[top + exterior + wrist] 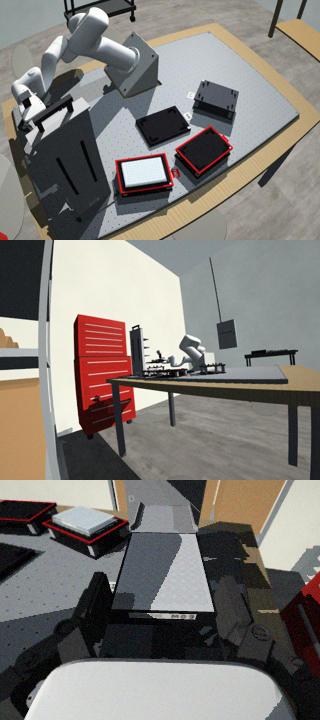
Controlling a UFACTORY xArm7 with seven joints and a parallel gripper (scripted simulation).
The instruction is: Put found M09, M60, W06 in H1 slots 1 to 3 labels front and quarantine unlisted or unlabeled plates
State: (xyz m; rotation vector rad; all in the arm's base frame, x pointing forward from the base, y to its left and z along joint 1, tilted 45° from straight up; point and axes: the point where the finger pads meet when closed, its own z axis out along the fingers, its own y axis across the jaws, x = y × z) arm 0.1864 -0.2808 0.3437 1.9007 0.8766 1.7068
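Right now my hand is 50 mm short of the dark-framed plate, 20 mm above it and 10 mm to the right of it. Round my hand: handle: 320 mm above, 260 mm ahead, 40 mm to the left; then plate hotel H1: 260 mm ahead, 80 mm above, 40 mm to the left; then white well plate: 270 mm ahead, 230 mm to the left, 80 mm below.
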